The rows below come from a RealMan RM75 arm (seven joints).
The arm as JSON. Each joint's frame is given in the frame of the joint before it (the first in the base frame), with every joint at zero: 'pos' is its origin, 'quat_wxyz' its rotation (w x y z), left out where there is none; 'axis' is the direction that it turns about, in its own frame. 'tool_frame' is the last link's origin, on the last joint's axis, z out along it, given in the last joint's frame.
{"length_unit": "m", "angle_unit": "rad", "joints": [
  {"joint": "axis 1", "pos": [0.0, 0.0, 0.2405], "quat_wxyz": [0.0, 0.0, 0.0, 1.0], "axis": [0.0, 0.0, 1.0]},
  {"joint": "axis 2", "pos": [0.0, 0.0, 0.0], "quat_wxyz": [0.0, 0.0, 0.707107, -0.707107], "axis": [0.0, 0.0, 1.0]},
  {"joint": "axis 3", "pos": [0.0, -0.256, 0.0], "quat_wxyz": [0.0, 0.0, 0.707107, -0.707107], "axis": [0.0, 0.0, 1.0]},
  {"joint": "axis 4", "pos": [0.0, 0.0, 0.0], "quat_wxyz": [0.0, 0.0, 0.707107, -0.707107], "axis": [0.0, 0.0, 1.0]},
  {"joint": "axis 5", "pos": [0.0, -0.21, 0.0], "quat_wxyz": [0.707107, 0.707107, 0.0, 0.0], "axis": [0.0, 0.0, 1.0]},
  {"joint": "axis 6", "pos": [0.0, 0.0, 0.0], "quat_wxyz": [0.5, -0.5, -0.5, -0.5], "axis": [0.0, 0.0, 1.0]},
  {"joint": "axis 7", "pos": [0.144, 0.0, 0.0], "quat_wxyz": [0.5, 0.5, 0.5, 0.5], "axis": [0.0, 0.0, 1.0]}
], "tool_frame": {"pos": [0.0, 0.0, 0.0]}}
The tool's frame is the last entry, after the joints.
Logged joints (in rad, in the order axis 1, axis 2, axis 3, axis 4, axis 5, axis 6, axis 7), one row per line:
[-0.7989 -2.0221 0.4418 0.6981 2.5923 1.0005 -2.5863]
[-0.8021 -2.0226 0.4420 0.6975 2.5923 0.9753 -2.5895]
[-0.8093 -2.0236 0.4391 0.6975 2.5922 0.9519 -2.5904]
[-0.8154 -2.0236 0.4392 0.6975 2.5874 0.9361 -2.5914]
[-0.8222 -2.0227 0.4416 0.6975 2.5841 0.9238 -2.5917]
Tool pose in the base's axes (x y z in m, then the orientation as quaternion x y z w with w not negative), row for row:
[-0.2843 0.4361 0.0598 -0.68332 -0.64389 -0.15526 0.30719]
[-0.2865 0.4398 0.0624 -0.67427 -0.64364 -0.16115 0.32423]
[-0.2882 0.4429 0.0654 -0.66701 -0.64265 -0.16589 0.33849]
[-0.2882 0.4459 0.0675 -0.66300 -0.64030 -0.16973 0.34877]
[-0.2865 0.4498 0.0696 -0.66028 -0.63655 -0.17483 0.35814]
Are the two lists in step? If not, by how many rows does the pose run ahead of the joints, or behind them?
The pose runs 2 rows behind the joints: the pose in row i belongs to the joints in row i - 2.
